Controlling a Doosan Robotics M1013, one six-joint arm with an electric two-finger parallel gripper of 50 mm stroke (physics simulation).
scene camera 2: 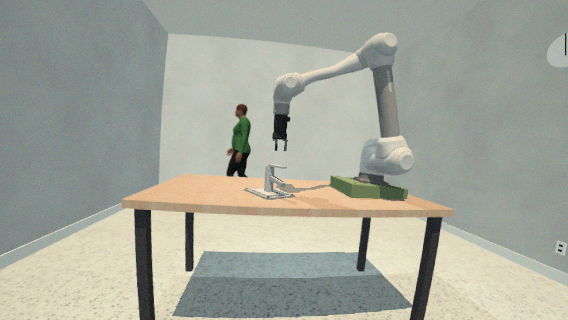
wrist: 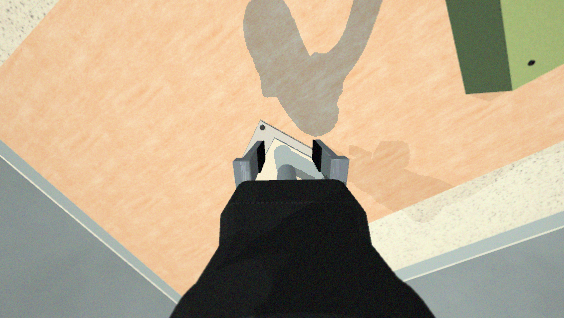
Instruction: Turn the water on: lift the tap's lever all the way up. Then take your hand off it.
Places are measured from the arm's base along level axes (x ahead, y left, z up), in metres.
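Where they show: gripper, fingertip midpoint: (scene camera 2: 280, 150) (wrist: 288, 150); arm's base, link origin: (scene camera 2: 370, 182).
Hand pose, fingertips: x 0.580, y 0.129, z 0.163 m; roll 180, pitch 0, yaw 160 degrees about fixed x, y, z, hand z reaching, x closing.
Observation:
Each offset is from my fingertips to the top centre of the thing. "pt": to the spot under its first point. Level surfaces: height alone.
The grey tap @(pt 0.134 m left, 0.045 m ahead, 0.160 m down) (scene camera 2: 268, 181) (wrist: 286, 172) stands upright on a light base plate @(0.110 m left, 0.044 m ahead, 0.215 m down) (scene camera 2: 257, 192) (wrist: 266, 132) on the table. Its lever @(0.158 m left, 0.005 m ahead, 0.071 m down) (scene camera 2: 278, 166) runs from the top of the body to the right, almost level with a slight downward slope, above the spout @(0.165 m left, 0.000 m ahead, 0.128 m down) (scene camera 2: 276, 182). My gripper (scene camera 2: 281, 148) (wrist: 288, 150) is open and empty and points down. It hangs a short way above the lever, apart from it. In the wrist view, part of the tap shows between the fingers, and the gripper body hides the rest, including the lever.
A green mounting block (scene camera 2: 354, 189) (wrist: 532, 37) under the arm's base stands at the right on the wooden table @(0.227 m down) (scene camera 2: 210, 192) (wrist: 150, 100). A person in a green top (scene camera 2: 241, 136) stands behind the table, left of the arm. The arm's shadow lies beside the tap.

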